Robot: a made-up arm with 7 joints. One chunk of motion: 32 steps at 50 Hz.
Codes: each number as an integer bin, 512 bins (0 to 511) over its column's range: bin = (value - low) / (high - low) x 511, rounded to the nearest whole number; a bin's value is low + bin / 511 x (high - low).
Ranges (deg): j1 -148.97..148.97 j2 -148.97..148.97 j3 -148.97..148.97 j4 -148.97..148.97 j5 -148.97..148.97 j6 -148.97..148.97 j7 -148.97..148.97
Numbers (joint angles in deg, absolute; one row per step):
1: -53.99 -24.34 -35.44 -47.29 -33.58 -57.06 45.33
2: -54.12 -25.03 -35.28 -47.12 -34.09 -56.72 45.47
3: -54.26 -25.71 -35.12 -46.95 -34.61 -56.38 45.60
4: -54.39 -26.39 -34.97 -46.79 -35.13 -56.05 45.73
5: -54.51 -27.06 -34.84 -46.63 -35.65 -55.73 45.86
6: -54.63 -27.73 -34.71 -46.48 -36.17 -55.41 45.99
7: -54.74 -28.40 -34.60 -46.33 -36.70 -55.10 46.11
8: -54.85 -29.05 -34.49 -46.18 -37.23 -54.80 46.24
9: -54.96 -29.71 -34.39 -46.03 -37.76 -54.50 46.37
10: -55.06 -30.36 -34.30 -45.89 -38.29 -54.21 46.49
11: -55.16 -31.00 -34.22 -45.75 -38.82 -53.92 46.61
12: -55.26 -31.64 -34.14 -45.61 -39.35 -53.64 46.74
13: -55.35 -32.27 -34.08 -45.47 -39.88 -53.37 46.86
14: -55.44 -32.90 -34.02 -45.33 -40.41 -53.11 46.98
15: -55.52 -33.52 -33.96 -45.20 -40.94 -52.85 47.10
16: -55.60 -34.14 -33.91 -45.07 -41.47 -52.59 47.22
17: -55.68 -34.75 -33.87 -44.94 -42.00 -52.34 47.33
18: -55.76 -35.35 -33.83 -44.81 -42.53 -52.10 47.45
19: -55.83 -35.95 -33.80 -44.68 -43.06 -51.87 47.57
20: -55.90 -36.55 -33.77 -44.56 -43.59 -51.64 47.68
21: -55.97 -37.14 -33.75 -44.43 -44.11 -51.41 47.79
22: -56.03 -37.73 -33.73 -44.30 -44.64 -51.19 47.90
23: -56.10 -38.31 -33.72 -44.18 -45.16 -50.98 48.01
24: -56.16 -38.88 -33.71 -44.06 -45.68 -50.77 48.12
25: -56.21 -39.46 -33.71 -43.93 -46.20 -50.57 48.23
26: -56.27 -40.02 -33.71 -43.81 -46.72 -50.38 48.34
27: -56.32 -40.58 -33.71 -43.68 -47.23 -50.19 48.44
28: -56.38 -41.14 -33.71 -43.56 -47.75 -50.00 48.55
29: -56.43 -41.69 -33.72 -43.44 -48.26 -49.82 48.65
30: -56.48 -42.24 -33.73 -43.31 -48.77 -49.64 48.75
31: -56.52 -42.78 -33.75 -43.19 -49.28 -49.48 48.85
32: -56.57 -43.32 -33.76 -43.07 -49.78 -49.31 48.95
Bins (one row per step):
1: 163 214 195 174 198 158 333
2: 163 213 195 175 197 158 333
3: 162 211 195 175 196 159 334
4: 162 210 196 175 195 159 334
5: 162 209 196 176 194 160 334
6: 162 208 196 176 193 160 334
7: 162 207 196 176 193 161 335
8: 161 206 196 176 192 162 335
9: 161 205 197 177 191 162 335
10: 161 203 197 177 190 163 335
11: 161 202 197 177 189 163 335
12: 161 201 197 177 188 164 336
13: 161 200 197 178 187 164 336
14: 160 199 197 178 186 164 336
15: 160 198 197 178 185 165 336
16: 160 197 197 178 184 165 336
17: 160 196 197 178 183 166 337
18: 160 195 197 179 183 166 337
19: 160 194 198 179 182 167 337
20: 160 193 198 179 181 167 337
21: 160 192 198 179 180 167 337
22: 159 191 198 180 179 168 338
23: 159 190 198 180 178 168 338
24: 159 189 198 180 177 168 338
25: 159 188 198 180 176 169 338
26: 159 187 198 180 175 169 338
27: 159 186 198 181 174 169 339
28: 159 185 198 181 174 170 339
29: 159 184 198 181 173 170 339
30: 159 183 198 181 172 170 339
31: 159 182 198 181 171 171 339
32: 158 181 198 182 170 171 339

